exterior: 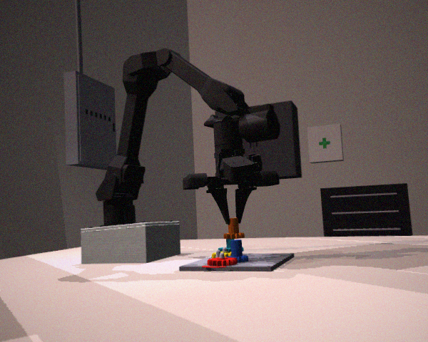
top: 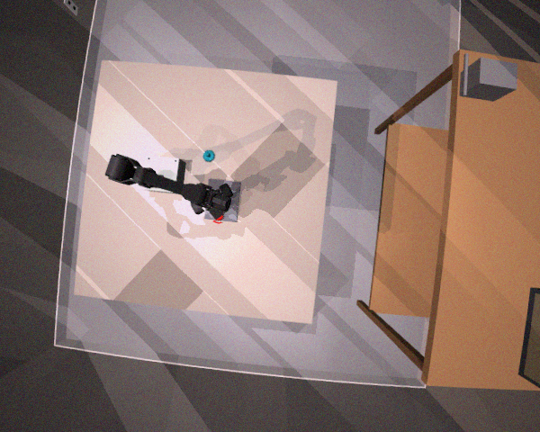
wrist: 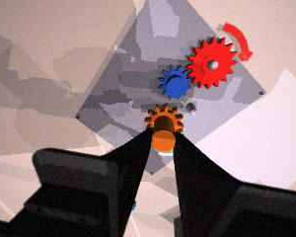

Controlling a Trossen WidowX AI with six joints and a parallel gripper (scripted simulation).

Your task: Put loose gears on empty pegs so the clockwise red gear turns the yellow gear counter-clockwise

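The blue gear is 50 mm below my gripper tip, 30 mm to the right of it and 10 mm ahead of it. Also, from my gripper tip: orange gear 10 mm below; then red gear 70 mm to the right, 60 mm below; then yellow gear 60 mm below, 30 mm to the left, 30 mm behind.
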